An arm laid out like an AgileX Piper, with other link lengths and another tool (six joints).
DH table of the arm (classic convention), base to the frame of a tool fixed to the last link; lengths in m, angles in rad. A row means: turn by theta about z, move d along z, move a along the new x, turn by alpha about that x. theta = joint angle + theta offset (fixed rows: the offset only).
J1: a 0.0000  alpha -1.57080  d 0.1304  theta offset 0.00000
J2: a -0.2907  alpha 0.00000  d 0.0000  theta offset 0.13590
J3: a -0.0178  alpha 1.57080  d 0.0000  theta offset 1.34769
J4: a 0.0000  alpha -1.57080  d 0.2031  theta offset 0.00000
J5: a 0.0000  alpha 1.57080  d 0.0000  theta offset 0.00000
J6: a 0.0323  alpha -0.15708  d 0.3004  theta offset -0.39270
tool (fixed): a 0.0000  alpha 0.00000  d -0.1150  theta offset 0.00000
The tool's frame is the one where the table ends.
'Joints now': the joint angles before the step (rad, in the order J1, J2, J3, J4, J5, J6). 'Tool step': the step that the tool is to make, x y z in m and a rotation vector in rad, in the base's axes. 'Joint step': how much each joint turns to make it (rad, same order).
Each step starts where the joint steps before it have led.
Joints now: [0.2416, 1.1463, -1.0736, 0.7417, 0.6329, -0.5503]
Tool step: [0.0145, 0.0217, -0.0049, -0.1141, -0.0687, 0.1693]
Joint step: [0.0438, 0.0847, -0.0374, 0.0665, 0.0274, -0.2450]
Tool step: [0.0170, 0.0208, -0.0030, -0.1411, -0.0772, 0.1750]
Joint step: [0.0421, 0.1000, -0.0846, -0.0159, 0.0586, -0.1906]
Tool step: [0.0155, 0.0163, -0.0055, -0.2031, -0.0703, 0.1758]
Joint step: [0.0571, 0.1044, -0.1285, -0.1519, 0.0946, -0.0932]
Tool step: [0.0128, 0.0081, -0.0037, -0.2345, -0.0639, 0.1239]
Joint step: [0.0796, 0.0876, -0.1417, -0.2453, 0.1023, 0.0081]
